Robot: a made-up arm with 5 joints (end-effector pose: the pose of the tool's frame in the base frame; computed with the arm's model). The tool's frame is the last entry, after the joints. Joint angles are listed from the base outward.
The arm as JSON. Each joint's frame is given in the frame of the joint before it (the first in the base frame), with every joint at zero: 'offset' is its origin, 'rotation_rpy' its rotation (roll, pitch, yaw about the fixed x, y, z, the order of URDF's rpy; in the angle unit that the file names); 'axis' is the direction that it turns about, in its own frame. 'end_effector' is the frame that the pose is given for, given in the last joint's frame.
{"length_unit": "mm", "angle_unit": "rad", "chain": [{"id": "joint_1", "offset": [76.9, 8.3, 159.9], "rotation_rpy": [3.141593, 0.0, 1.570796], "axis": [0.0, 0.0, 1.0]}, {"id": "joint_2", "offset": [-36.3, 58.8, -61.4], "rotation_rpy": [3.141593, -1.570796, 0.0], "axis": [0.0, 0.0, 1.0]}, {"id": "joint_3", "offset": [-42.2, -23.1, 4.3], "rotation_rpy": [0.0, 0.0, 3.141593], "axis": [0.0, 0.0, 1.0]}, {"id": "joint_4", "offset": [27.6, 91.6, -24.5], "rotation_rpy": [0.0, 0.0, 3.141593], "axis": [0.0, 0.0, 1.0]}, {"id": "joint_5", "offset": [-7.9, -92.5, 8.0], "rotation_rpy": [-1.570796, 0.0, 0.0], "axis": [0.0, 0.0, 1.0]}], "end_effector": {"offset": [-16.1, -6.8, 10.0], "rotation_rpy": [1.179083, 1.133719, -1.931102]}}
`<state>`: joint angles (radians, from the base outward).
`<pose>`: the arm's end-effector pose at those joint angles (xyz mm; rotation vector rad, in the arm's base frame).
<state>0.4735 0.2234 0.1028 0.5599 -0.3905</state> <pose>284.6 -152.4 206.3 0.6197 0.4986 -0.2632</pose>
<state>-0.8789 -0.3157 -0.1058 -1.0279 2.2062</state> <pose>207.6 104.0 412.3 -1.4494 -1.1343 -0.5645</pose>
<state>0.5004 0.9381 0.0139 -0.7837 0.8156</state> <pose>294.7 -147.4 169.0 -0.7180 0.3567 0.0461</pose>
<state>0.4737 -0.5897 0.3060 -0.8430 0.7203</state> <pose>200.9 -92.1 402.5 -1.1428 -0.8239 -0.4111</pose>
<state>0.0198 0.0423 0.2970 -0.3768 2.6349</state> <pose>338.0 -43.5 251.6 -2.6060 0.4951 0.2951</pose>
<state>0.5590 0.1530 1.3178 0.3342 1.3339</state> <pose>154.0 -76.8 89.7 -0.0832 1.5678 1.1072</pose>
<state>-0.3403 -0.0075 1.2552 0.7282 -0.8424</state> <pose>214.5 -2.4 100.4 0.5016 1.6130 -0.2929</pose>
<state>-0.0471 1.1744 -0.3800 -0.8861 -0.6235</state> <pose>349.5 -31.3 202.7 0.5771 -0.3568 0.4152</pose>
